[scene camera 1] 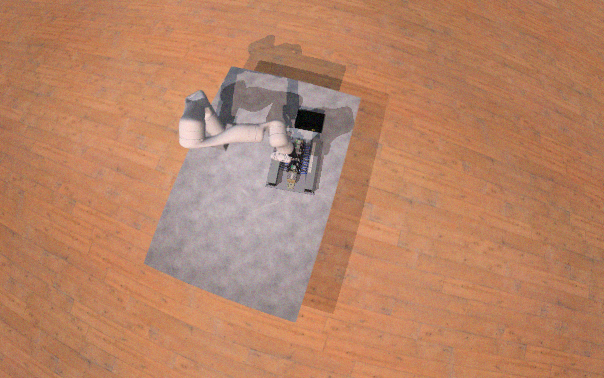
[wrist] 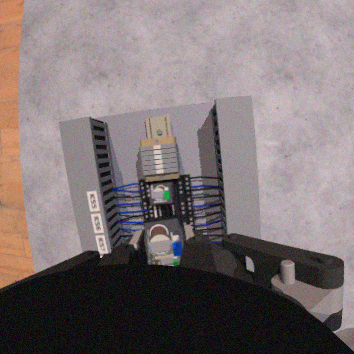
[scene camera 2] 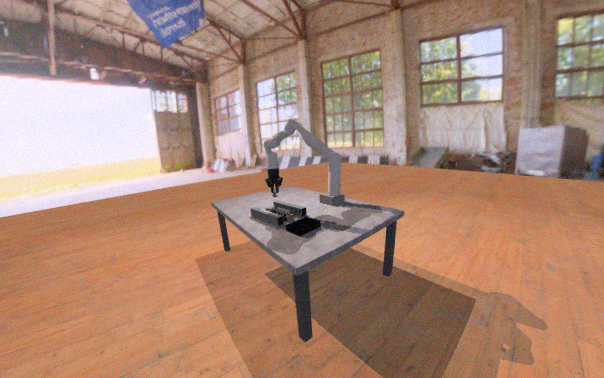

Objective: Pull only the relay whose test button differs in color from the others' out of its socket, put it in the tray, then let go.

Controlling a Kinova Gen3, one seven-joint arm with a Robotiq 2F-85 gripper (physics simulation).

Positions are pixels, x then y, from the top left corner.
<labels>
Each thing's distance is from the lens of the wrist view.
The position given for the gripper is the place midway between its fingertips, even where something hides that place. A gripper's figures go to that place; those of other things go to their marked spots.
gripper (wrist: 164,239): 0.16 m
relay (wrist: 163,238): 0.14 m
panel (wrist: 191,124): 0.30 m
The marked spots on the panel and the relay are 0.20 m apart.
</labels>
